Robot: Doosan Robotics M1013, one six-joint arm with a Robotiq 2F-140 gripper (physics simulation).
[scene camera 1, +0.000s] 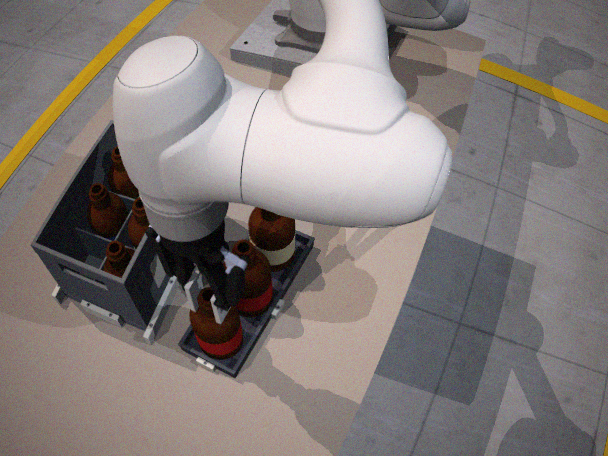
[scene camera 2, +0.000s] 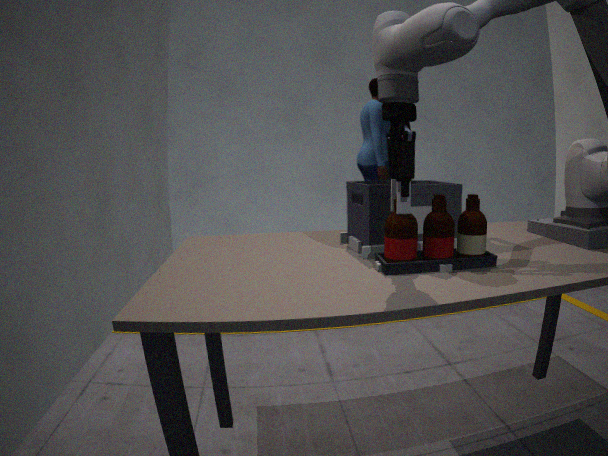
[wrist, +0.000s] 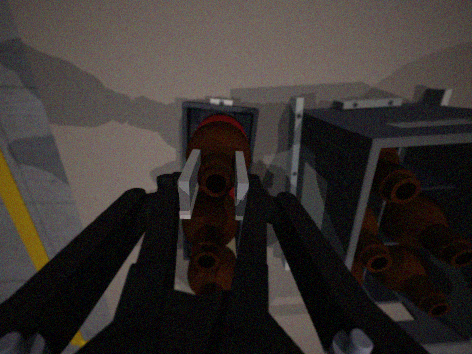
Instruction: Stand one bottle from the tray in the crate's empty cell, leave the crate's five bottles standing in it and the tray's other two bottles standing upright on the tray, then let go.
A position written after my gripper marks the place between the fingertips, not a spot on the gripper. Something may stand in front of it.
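Note:
Scene contains a pale rail (scene camera 1: pixel 167 297), visible also in the wrist view (wrist: pixel 296 103). A cream-label bottle (scene camera 1: pixel 274 235) appears in scene camera 2 (scene camera 2: pixel 472 225) too. There is a red-label bottle (scene camera 1: pixel 258 295) and another red-label bottle (scene camera 1: pixel 222 341). My gripper (scene camera 1: pixel 210 308) is visible also in scene camera 2 (scene camera 2: pixel 400 212) and in the wrist view (wrist: pixel 217 164).

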